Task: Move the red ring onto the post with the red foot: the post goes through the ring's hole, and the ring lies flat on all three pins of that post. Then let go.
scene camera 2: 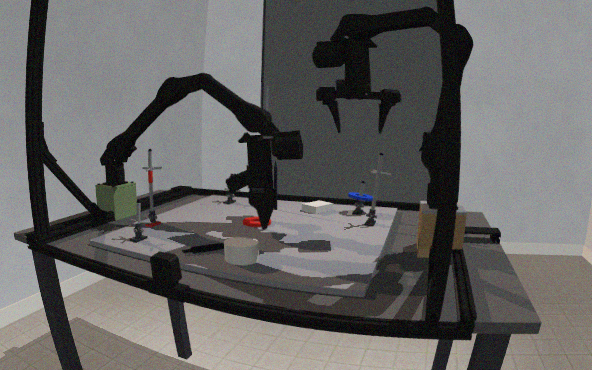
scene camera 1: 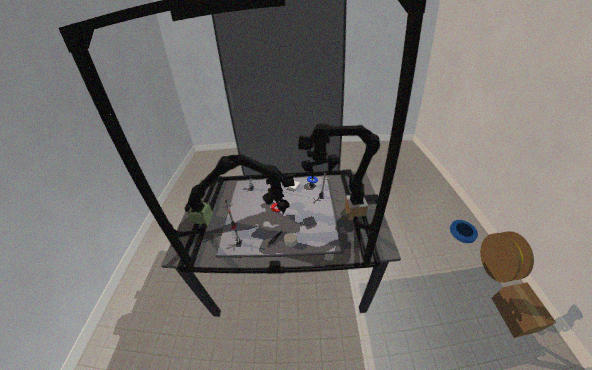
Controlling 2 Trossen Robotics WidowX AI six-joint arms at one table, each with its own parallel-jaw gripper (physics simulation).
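Places are measured from the left arm's base along level axes (x ahead, y left, z up), in millimetres.
Pixels of known places: left gripper, fingertip midpoint: [scene camera 2: 264, 224]; right gripper, fingertip midpoint: [scene camera 2: 359, 133] [scene camera 1: 320, 176]; left arm's base, origin of the base link: [scene camera 2: 115, 183] [scene camera 1: 198, 208]; right arm's base, origin of the base link: [scene camera 1: 356, 200].
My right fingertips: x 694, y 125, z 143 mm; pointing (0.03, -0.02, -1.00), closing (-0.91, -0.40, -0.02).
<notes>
Ahead of a thing's pixels: the offset from my right fingertips to its top centre. "pt": to the spot under its first point.
The red ring {255 mm back, 9 mm right, 220 mm down} [scene camera 1: 274, 207] [scene camera 2: 246, 221] lies flat on the grey-white board, near its middle. My left gripper [scene camera 1: 276, 204] [scene camera 2: 270, 218] points down at the ring with its fingers open, one on the near side and one on the far side; the near finger partly hides the ring in scene camera 2. The post with the red foot {pt 477 mm back, 176 mm right, 223 mm down} [scene camera 1: 233, 226] [scene camera 2: 152, 224] stands upright at the left, with a red band and thin cross pins higher up, and carries no ring. My right gripper [scene camera 1: 320, 167] [scene camera 2: 360, 132] is open and empty, high above the back right.
A blue ring {54 mm back, 212 mm left, 173 mm down} [scene camera 1: 312, 179] [scene camera 2: 360, 196] sits on a short post at the back right, beside a tall post {pt 19 mm ahead, 104 mm left, 142 mm down} [scene camera 2: 378, 190]. Short posts stand back left [scene camera 2: 230, 197] and front left [scene camera 2: 139, 220]. A white block {175 mm back, 192 mm left, 208 mm down} [scene camera 2: 317, 206], pale cylinder {146 mm back, 255 mm right, 193 mm down} [scene camera 2: 241, 251] and black tool {233 mm back, 244 mm right, 218 mm down} [scene camera 2: 202, 248] lie about.
</notes>
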